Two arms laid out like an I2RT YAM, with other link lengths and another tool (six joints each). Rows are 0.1 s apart.
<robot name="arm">
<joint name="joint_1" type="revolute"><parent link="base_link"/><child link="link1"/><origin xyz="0.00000 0.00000 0.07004"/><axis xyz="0 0 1"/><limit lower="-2.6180" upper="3.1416"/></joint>
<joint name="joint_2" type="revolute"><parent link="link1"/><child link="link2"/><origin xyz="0.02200 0.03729 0.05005"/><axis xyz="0 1 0"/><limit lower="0.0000" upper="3.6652"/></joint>
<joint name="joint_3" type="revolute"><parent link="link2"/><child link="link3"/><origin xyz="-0.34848 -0.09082 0.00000"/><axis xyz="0 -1 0"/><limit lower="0.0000" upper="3.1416"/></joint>
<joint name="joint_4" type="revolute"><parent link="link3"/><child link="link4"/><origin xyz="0.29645 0.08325 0.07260"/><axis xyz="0 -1 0"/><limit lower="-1.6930" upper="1.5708"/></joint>
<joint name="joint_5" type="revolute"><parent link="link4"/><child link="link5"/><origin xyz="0.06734 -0.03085 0.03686"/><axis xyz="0 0 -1"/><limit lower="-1.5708" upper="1.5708"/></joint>
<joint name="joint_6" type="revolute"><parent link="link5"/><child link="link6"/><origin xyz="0.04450 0.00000 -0.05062"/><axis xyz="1 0 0"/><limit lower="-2.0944" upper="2.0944"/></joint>
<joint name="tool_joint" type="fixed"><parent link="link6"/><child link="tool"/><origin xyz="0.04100 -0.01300 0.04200" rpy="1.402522 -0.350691 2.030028"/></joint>
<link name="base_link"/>
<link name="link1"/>
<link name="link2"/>
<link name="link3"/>
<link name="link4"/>
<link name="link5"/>
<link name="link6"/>
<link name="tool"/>
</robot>
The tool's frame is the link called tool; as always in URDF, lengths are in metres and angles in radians.
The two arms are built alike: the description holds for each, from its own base.
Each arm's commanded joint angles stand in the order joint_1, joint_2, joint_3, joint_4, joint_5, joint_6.
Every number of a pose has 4 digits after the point. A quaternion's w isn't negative.
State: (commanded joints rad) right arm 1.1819 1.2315 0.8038 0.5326 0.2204 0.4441; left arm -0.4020 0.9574 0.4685 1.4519 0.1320 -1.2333
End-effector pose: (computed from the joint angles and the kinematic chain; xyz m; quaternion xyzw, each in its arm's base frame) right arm 0.1770 0.3029 0.4254 -0.2808 -0.4675 -0.8154 0.1944; left arm 0.1897 -0.0561 0.4657 0.1793 0.4147 0.1758 0.8746
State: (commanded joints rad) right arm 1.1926 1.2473 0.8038 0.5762 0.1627 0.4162; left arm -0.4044 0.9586 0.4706 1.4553 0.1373 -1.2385
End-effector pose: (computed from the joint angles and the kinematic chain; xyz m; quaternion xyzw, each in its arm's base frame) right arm 0.1709 0.3123 0.4275 -0.2484 -0.4768 -0.8160 0.2125; left arm 0.1895 -0.0569 0.4665 0.1810 0.4121 0.1719 0.8763
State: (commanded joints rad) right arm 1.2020 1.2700 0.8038 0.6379 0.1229 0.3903; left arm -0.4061 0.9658 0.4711 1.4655 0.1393 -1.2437
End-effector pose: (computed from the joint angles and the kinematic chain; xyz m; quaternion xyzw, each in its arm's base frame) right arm 0.1663 0.3210 0.4298 -0.2181 -0.4778 -0.8211 0.2233; left arm 0.1906 -0.0577 0.4662 0.1812 0.4108 0.1686 0.8775
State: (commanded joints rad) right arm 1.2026 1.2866 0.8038 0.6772 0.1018 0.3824; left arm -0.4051 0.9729 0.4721 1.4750 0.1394 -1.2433
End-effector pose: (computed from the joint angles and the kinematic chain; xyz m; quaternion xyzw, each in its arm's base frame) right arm 0.1657 0.3256 0.4301 -0.2039 -0.4754 -0.8247 0.2287; left arm 0.1916 -0.0580 0.4661 0.1802 0.4095 0.1692 0.8782
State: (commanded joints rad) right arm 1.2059 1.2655 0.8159 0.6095 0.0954 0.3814; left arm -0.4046 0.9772 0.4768 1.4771 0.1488 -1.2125
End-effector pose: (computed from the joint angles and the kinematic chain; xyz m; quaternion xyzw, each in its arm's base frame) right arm 0.1631 0.3236 0.4330 -0.2097 -0.4887 -0.8146 0.2317; left arm 0.1911 -0.0594 0.4679 0.1835 0.4025 0.1837 0.8778
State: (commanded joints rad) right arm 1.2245 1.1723 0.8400 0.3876 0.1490 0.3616; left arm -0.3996 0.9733 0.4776 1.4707 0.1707 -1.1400
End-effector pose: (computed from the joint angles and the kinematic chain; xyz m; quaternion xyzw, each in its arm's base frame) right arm 0.1526 0.3034 0.4423 -0.2404 -0.5240 -0.7893 0.2112; left arm 0.1875 -0.0612 0.4699 0.1918 0.3884 0.2193 0.8742
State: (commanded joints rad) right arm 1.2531 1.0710 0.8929 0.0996 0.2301 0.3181; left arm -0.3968 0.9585 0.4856 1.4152 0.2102 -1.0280
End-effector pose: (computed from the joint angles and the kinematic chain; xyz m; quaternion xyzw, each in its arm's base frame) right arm 0.1387 0.2762 0.4555 -0.2709 -0.5741 -0.7529 0.1735; left arm 0.1841 -0.0667 0.4731 0.2153 0.3728 0.2701 0.8612
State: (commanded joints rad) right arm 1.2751 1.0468 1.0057 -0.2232 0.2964 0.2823; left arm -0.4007 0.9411 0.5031 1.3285 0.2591 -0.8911
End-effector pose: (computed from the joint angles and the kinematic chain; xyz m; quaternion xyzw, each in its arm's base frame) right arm 0.1316 0.2630 0.4672 -0.3034 -0.6397 -0.6930 0.1360; left arm 0.1813 -0.0761 0.4775 0.2484 0.3515 0.3254 0.8419
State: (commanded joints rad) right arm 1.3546 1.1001 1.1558 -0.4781 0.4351 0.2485; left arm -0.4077 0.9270 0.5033 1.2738 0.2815 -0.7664
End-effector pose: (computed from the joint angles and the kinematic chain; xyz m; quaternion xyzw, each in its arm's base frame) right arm 0.1186 0.2698 0.4859 -0.3168 -0.6963 -0.6386 0.0835; left arm 0.1776 -0.0831 0.4764 0.2683 0.3321 0.3741 0.8233
